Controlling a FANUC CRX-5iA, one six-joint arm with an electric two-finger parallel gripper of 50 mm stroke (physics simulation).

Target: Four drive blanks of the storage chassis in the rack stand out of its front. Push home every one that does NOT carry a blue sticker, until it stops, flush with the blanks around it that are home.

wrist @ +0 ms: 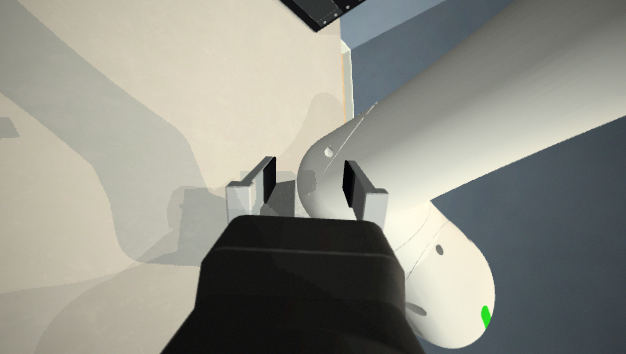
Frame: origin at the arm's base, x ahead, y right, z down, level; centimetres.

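Where they show: gripper, between the fingertips: (309,172).
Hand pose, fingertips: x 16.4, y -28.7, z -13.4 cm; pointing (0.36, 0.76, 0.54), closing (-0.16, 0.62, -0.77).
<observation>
After its pixels a point has its place.
My gripper (309,172) {z -13.4, x 16.4, y -28.7 cm} is open, with its two fingers wide apart and no object between them. It points toward the pale table top and the arm's own base part. The corner of a dark, black-edged object (320,12) {z 10.7, x 71.7, y 16.1 cm} with small light dots shows at the top edge; whether it belongs to the rack or the chassis I cannot tell. The drive blanks and the blue stickers do not show in this view.
The arm's white links (450,115) {z -22.4, x 19.1, y -24.2 cm} cross the right side, close behind the right finger. A grey block (283,199) {z 10.4, x 14.1, y -8.6 cm} shows beyond the fingers. The pale table top (240,65) {z 18.0, x 46.3, y -10.8 cm} fills the left, with arm shadows on it. The table edge (348,85) {z 18.0, x 57.3, y 38.8 cm} runs beside the blue-grey floor (550,240).
</observation>
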